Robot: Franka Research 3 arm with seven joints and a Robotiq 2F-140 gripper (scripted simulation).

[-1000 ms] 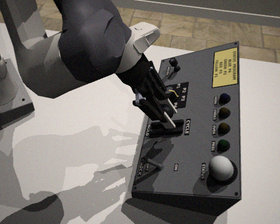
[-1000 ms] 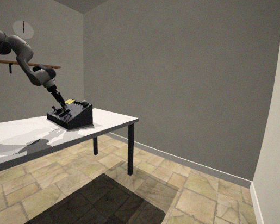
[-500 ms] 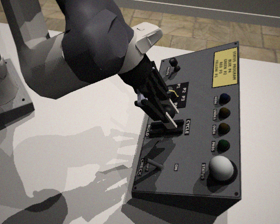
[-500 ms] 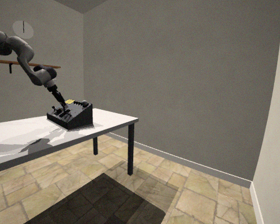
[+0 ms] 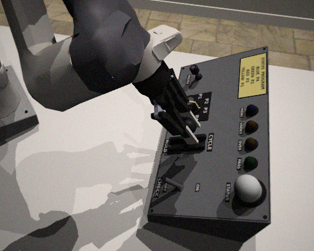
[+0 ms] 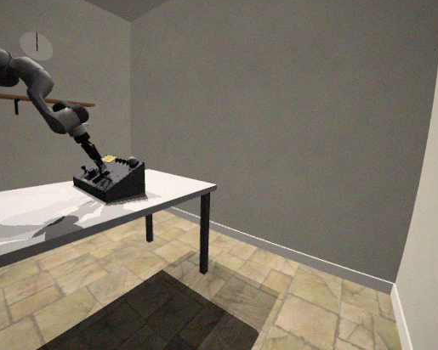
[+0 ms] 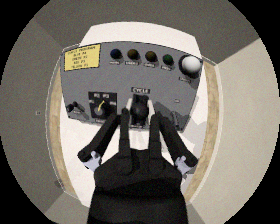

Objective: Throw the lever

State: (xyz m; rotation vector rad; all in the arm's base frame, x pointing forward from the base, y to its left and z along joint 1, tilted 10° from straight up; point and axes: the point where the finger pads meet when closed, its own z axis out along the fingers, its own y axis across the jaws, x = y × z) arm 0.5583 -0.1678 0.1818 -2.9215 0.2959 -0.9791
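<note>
The lever lies 40 mm below my hand. From my hand the other things lie so: program dial 110 mm to the left, 60 mm below, 20 mm ahead; dark grey sloped console 80 mm below, 50 mm to the left, 50 mm ahead; check switch 120 mm to the right, 70 mm below, 30 mm behind.
</note>
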